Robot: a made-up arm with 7 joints. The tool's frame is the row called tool.
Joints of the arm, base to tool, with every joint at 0 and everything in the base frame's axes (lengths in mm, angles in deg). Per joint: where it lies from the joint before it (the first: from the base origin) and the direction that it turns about. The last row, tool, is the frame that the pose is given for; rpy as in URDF.
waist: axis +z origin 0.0 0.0 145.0
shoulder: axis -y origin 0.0 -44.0 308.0
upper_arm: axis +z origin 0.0 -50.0 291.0
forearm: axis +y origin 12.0 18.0 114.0
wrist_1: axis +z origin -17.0 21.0 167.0
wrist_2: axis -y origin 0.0 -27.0 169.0
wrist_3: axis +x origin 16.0 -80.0 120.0
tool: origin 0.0 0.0 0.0 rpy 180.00 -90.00 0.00
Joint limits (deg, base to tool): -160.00..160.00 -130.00..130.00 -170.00..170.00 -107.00..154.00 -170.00..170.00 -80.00..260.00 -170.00..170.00
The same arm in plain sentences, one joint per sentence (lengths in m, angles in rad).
The arm has seven revolute joints in a row. What follows holds with every joint at zero, and every direction is one of the base frame's. The first joint lies 0.1450 m along +z from the base frame's origin and rotates about +z, from -2.7925 to 2.7925 rad. The second joint lies 0.0440 m along -y and 0.3080 m along +z from the first joint and rotates about -y, from -2.2689 to 2.2689 rad. The third joint lies 0.0500 m along -y and 0.2910 m along +z from the second joint and rotates about +z, from -2.9671 to 2.9671 rad. The fourth joint lies 0.0120 m along +x and 0.0180 m along +y and 0.1140 m along +z from the third joint and rotates about +y, from -1.8675 to 2.6878 rad. The fifth joint lies 0.0170 m along -x and 0.0210 m along +y and 0.1670 m along +z from the fourth joint and rotates about +z, from -2.9671 to 2.9671 rad. The sixth joint lies 0.0270 m along -y and 0.1690 m along +z from the fifth joint and rotates about -y, from -1.3963 to 4.5379 rad. The seventh joint lies 0.0160 m along +x and 0.0800 m along -y and 0.1200 m along +z from the sixth joint and rotates about +x, from -2.9671 to 2.9671 rad. The tool frame, which is the frame that the pose is given for, lies at the same point as the seventh joint; its axes are the base frame's turned by roll 3.1416, pitch -1.5708 and yaw 0.0000 rad (as in URDF: about the fixed x, then y, then z).
